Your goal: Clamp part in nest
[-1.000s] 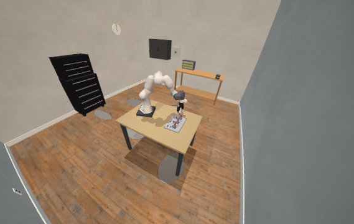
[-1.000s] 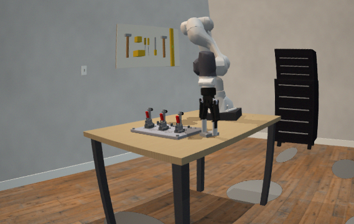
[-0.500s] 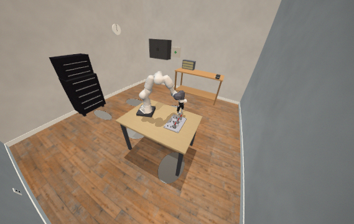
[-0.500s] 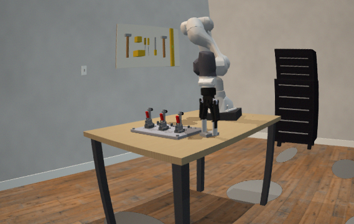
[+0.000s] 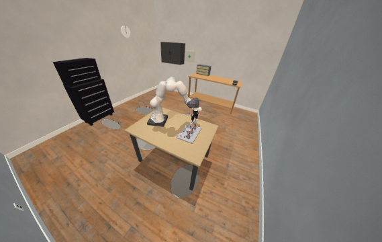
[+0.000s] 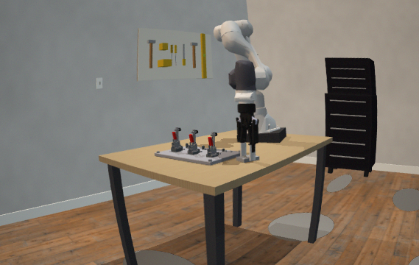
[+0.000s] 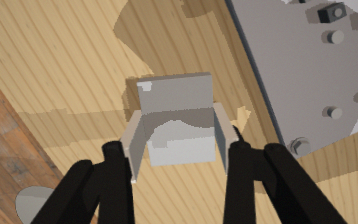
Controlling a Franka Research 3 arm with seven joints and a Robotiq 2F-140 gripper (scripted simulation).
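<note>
Right now my hand is 3 cm above the grey part. Also, from my hand: grey fixture plate (24 cm to the right, 7 cm ahead, 3 cm below); clamp (35 cm to the right, 11 cm ahead, 3 cm above).
</note>
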